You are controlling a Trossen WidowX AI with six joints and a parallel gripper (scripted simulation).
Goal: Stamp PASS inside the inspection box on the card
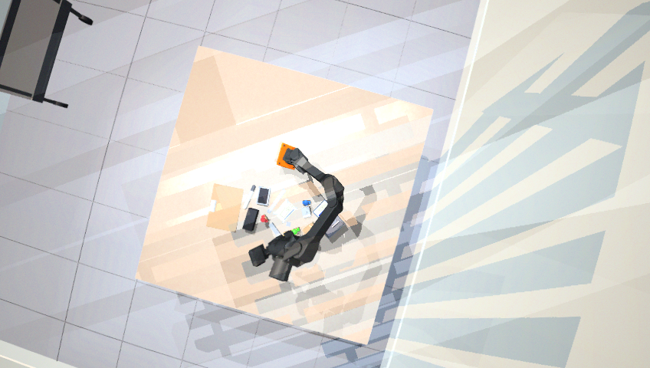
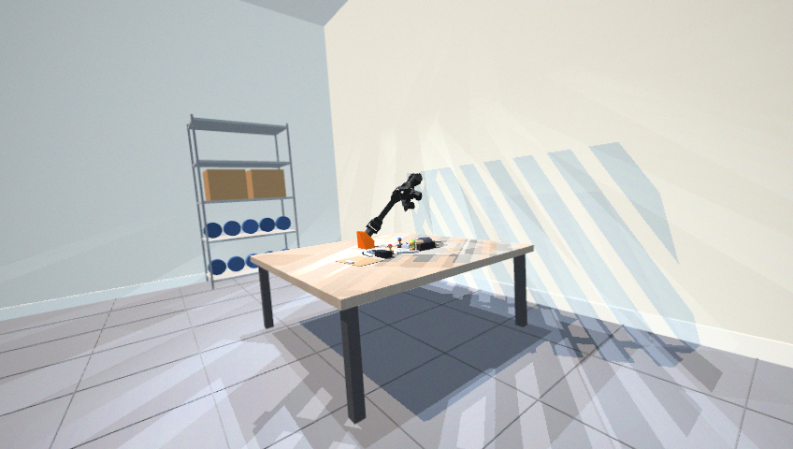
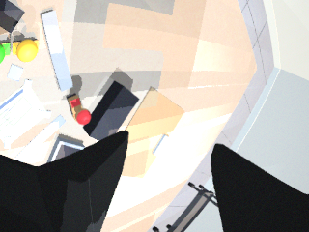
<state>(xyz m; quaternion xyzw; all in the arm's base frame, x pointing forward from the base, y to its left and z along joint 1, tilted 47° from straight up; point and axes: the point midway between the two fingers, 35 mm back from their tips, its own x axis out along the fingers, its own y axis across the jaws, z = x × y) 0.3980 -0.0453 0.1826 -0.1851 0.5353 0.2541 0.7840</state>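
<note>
The pass stamp is 50 mm behind my gripper tip, 80 mm to the left of it and 250 mm below it. Also, from my gripper tip: dark block: 10 mm behind, 150 mm to the right, 250 mm below; long dark bar: 10 mm behind, 150 mm to the left, 250 mm below; card: 120 mm behind, 10 mm to the right, 270 mm below.
</note>
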